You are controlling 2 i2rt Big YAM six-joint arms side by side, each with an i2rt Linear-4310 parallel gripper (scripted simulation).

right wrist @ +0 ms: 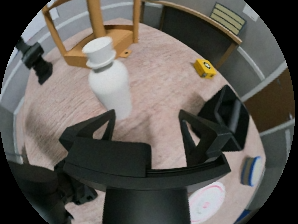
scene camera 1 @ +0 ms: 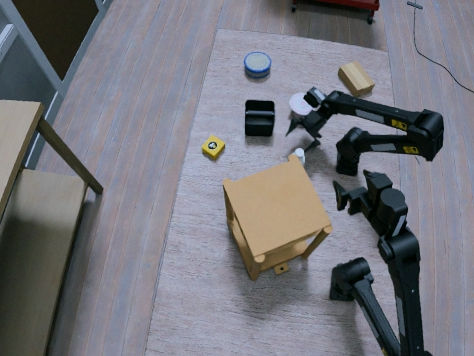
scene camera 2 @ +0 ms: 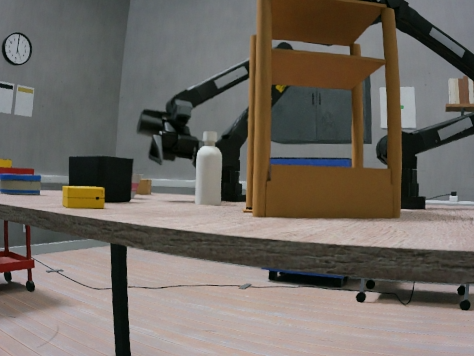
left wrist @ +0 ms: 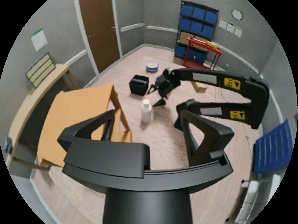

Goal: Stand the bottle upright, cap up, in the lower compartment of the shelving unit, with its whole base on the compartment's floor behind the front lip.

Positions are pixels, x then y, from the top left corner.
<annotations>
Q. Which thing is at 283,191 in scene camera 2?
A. A shelving unit.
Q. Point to a shelving unit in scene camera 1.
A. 276,206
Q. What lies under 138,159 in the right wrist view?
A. My right gripper.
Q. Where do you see a black bin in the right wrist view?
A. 218,109
</annotations>
